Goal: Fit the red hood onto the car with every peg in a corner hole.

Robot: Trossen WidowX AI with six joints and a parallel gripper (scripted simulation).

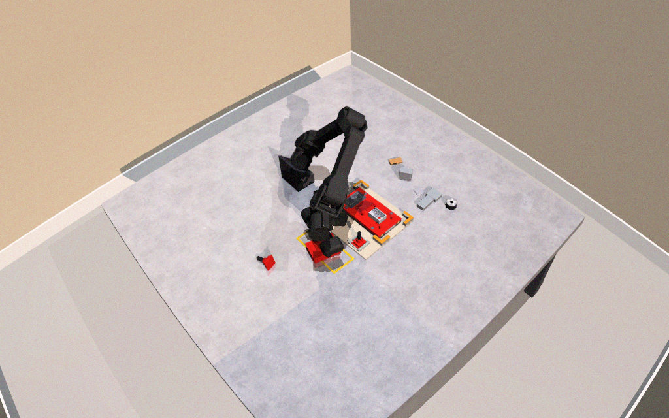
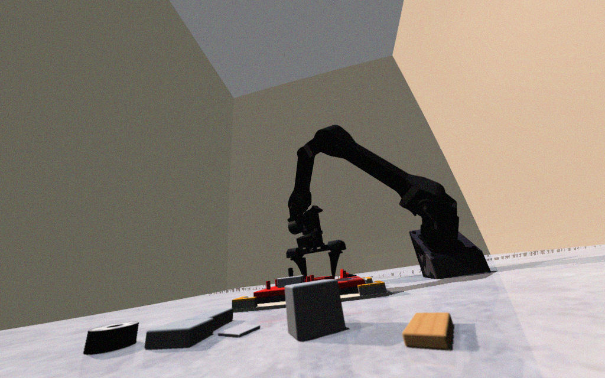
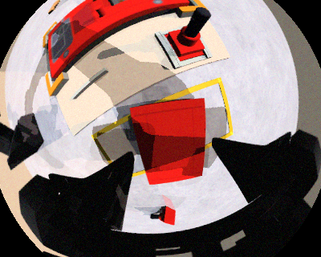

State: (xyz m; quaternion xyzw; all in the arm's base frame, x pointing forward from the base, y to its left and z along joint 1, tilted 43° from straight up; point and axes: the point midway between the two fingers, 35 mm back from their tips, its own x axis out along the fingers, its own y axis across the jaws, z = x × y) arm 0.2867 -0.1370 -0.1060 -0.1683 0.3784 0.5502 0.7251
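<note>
The red hood is 1 cm below my gripper tip. From my gripper tip the other things lie so: grey engine block: 21 cm to the left, 5 cm ahead; wooden block: 48 cm to the left, 8 cm behind, 2 cm below.
</note>
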